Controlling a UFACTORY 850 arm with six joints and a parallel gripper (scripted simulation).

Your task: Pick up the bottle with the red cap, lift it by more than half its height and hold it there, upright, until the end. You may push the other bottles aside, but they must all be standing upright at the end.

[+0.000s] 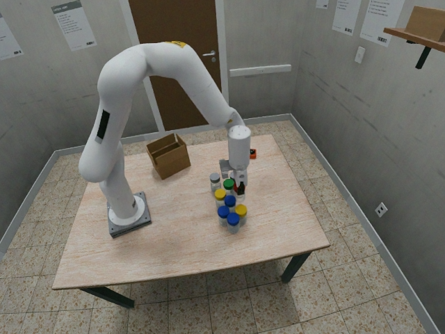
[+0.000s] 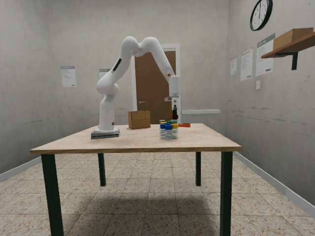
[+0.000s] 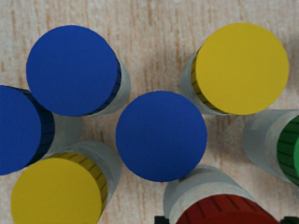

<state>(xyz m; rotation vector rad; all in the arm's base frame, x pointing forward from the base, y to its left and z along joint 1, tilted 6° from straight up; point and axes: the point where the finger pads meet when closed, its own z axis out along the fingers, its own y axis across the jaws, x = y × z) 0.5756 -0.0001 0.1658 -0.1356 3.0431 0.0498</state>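
Right now the bottle with red cap is 5 cm below my hand. Also, from my hand: green-capped bottle (10 cm below, 7 cm to the left, 5 cm behind); then orange device (38 cm to the left, 14 cm below, 9 cm ahead).
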